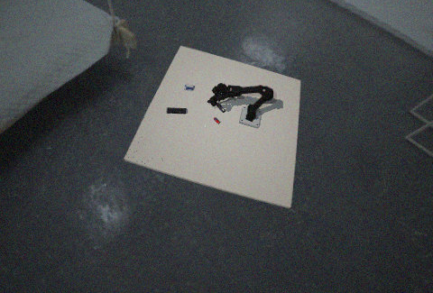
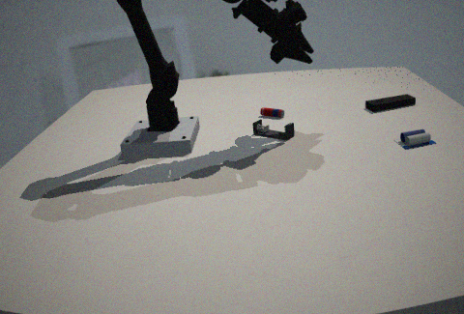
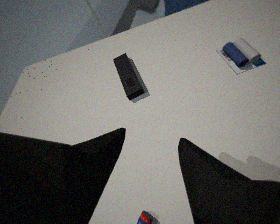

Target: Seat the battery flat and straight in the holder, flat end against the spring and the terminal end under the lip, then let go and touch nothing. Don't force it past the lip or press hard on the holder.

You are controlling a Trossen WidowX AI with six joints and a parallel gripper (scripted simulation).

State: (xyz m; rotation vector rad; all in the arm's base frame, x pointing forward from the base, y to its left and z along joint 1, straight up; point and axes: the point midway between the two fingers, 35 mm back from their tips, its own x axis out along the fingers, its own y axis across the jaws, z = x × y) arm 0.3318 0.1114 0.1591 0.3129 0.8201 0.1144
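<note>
Right now the battery is 15 cm below my gripper tip, 12 cm behind it and 4 cm to the left of it.
</note>
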